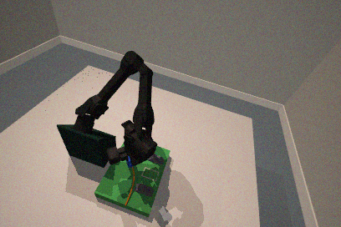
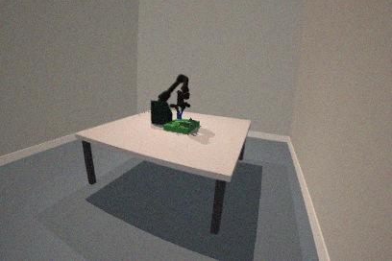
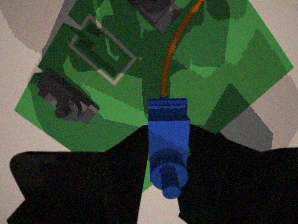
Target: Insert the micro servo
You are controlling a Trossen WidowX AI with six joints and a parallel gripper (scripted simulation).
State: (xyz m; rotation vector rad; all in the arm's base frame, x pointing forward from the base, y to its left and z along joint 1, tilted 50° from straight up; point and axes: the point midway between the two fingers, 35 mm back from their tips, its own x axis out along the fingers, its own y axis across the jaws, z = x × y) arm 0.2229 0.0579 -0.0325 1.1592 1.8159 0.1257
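Now: gripper tip 1 cm past the green deck and 10 cm above it.
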